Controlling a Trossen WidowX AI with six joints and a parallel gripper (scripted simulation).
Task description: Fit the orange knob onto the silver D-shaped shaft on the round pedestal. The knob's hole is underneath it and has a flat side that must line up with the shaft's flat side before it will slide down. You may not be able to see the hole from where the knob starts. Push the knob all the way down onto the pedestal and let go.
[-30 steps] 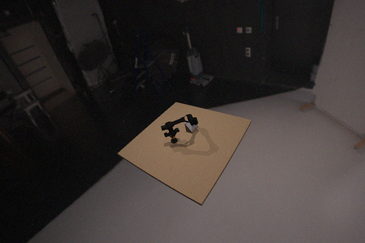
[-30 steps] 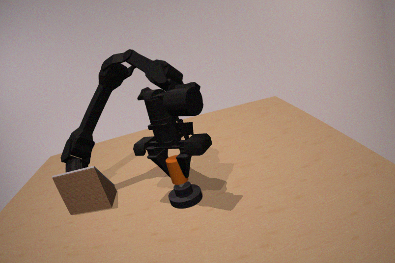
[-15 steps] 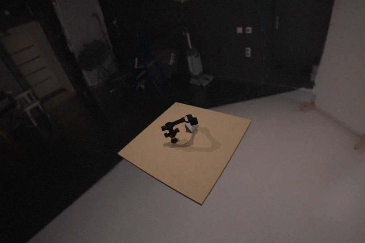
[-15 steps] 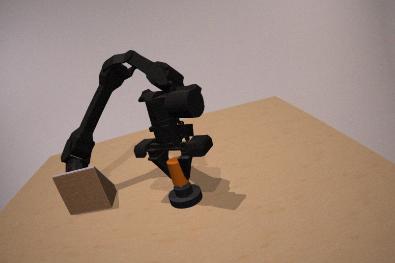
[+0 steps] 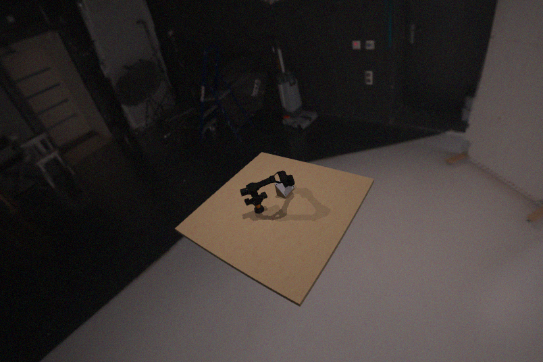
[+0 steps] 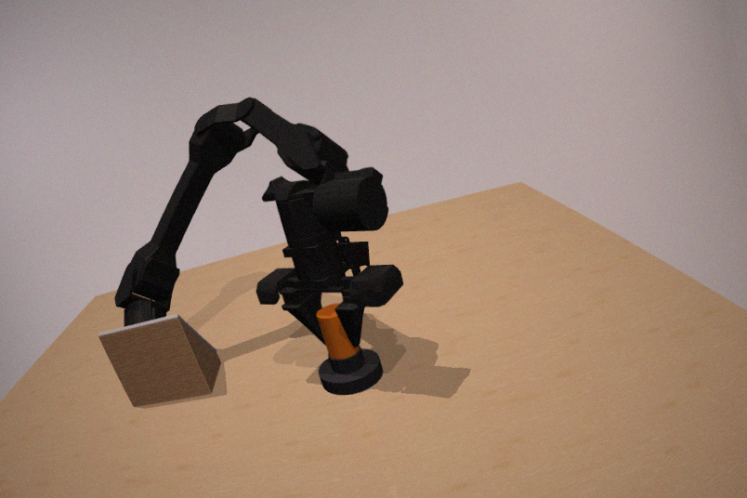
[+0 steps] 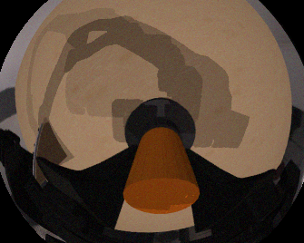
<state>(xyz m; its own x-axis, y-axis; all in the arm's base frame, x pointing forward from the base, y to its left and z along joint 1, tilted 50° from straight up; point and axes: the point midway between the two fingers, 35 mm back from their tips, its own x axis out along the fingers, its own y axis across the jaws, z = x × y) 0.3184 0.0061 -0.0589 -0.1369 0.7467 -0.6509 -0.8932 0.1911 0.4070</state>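
Right now the black round pedestal is 2 cm below my gripper tip. From my gripper tip the other things lie so: orange knob: 3 cm above.
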